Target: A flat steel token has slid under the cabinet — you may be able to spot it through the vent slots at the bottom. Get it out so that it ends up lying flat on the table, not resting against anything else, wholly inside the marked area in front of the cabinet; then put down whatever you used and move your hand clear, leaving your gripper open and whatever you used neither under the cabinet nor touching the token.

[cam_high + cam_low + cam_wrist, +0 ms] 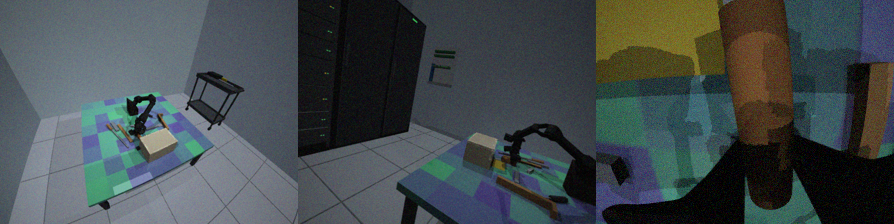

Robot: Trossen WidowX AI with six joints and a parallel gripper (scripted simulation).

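Right now the short grey piece is 13 cm behind my gripper tip and 1 cm to the left of it. Round my gripper tip: yellow marked patch 9 cm ahead, 10 cm to the left, 1 cm below; flat grey bar 21 cm behind, 19 cm to the right; wooden stick 8 cm behind, 12 cm to the right.
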